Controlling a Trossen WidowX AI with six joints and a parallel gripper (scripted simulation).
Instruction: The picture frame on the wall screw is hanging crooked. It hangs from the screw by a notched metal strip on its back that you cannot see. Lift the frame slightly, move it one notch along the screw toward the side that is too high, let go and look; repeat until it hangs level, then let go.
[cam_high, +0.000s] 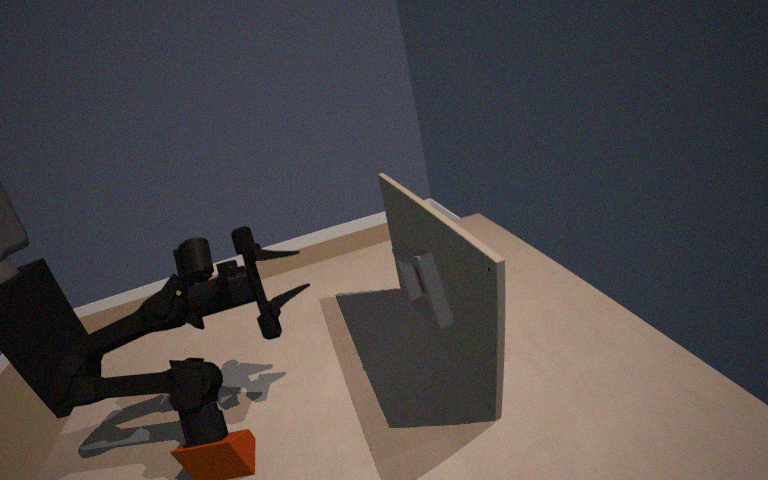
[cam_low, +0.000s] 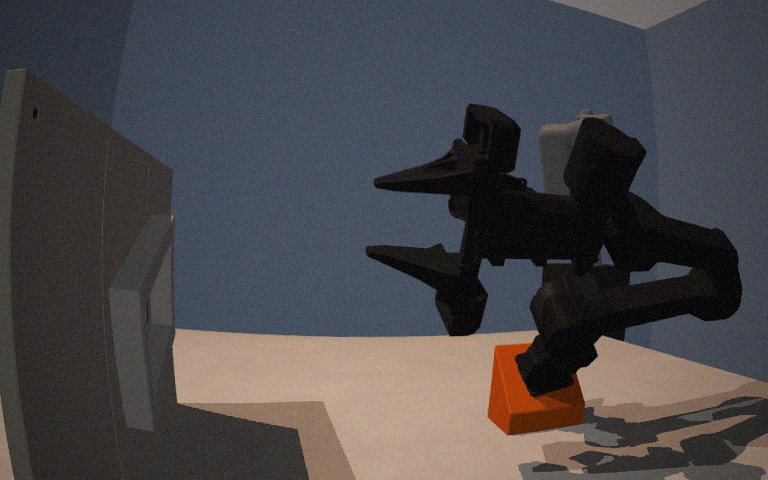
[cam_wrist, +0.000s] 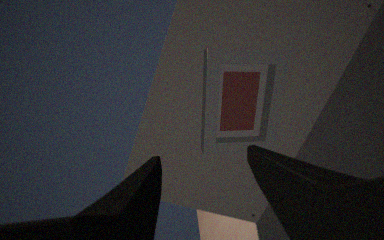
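Now: the picture frame 190 mm ahead of my gripper tip, 30 mm to the right of it and 80 mm below it. From my gripper tip the other things lie so: grey wall panel 200 mm ahead, 30 mm to the right, 90 mm below.
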